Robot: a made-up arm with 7 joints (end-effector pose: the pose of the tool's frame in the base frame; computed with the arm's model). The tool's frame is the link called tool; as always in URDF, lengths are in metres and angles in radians. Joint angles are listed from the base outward.
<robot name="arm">
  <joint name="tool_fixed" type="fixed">
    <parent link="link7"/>
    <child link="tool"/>
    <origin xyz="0 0 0" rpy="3.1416 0 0"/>
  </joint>
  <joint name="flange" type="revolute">
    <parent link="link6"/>
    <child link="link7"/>
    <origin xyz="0 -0.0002 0.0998"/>
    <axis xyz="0 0 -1"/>
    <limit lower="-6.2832" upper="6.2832"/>
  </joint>
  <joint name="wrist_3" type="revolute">
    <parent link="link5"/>
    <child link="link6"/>
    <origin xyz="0 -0.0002 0.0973"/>
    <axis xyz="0 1 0"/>
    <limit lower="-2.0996" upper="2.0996"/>
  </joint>
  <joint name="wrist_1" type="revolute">
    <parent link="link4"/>
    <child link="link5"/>
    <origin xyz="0 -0.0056 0.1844"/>
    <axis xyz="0 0 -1"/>
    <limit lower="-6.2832" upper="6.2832"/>
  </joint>
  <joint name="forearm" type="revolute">
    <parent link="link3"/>
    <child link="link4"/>
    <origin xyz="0 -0.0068 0.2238"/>
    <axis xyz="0 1 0"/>
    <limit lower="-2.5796" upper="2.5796"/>
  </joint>
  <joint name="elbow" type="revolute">
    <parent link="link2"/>
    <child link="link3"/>
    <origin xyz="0 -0.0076 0.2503"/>
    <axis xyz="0 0 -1"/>
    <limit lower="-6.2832" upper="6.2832"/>
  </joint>
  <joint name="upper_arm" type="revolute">
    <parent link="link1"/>
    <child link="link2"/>
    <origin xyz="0 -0.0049 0.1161"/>
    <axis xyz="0 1 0"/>
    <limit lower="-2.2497" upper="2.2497"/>
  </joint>
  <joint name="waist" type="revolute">
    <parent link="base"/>
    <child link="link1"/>
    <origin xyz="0 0 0.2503"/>
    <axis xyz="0 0 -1"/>
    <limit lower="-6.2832" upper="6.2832"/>
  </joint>
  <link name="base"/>
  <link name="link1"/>
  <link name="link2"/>
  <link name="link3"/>
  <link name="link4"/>
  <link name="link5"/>
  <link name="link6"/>
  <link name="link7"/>
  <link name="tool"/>
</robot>
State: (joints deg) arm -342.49 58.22 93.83 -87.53 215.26 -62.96 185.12
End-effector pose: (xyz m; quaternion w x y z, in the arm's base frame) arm 0.5285 0.1632 0.6972 0.3121 0.5342 -0.7856 -0.0079
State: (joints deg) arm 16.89 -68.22 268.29 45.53 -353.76 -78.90 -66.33
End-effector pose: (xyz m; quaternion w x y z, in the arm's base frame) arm -0.6322 0.3320 0.6443 0.5574 0.1235 0.7726 0.2776
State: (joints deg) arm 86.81 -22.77 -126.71 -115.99 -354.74 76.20 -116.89
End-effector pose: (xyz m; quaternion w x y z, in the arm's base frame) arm -0.2518 -0.0395 0.8401 0.2188 0.1427 0.9591 0.1091
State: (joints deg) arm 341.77 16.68 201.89 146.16 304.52 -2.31 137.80
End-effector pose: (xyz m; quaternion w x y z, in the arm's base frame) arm -0.1578 0.0345 0.5734 0.7135 0.2643 0.3370 0.5545
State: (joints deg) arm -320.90 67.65 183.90 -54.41 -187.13 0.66 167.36
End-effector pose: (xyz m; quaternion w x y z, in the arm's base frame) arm 0.5772 -0.4968 0.3431 0.7659 -0.1132 -0.4667 -0.4275
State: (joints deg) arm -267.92 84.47 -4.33 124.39 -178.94 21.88 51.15
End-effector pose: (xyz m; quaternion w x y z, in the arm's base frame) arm -0.0106 -0.3236 0.0664 0.9393 0.0705 -0.0201 -0.3353
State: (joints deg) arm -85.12 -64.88 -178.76 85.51 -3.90 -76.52 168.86
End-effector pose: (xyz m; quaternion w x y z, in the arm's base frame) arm -0.0697 -0.6604 0.3508 0.3403 -0.5505 -0.5796 -0.4952
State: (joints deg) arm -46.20 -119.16 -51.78 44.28 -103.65 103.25 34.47
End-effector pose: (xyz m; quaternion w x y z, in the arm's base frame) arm -0.5416 -0.3227 0.0700 0.8882 0.2586 -0.1481 0.3497
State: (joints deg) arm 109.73 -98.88 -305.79 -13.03 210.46 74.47 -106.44
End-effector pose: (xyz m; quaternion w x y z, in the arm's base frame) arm 0.3721 0.6505 0.1924 0.1168 -0.6567 0.0871 0.7399
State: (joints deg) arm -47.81 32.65 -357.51 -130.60 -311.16 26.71 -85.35
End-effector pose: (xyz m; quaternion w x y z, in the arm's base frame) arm -0.0446 -0.1175 0.7442 0.1557 -0.4773 -0.6006 -0.6223
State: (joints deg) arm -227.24 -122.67 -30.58 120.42 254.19 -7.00 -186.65
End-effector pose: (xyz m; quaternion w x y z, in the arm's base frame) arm 0.3640 0.1979 0.4631 0.1452 -0.3102 -0.9361 -0.0799
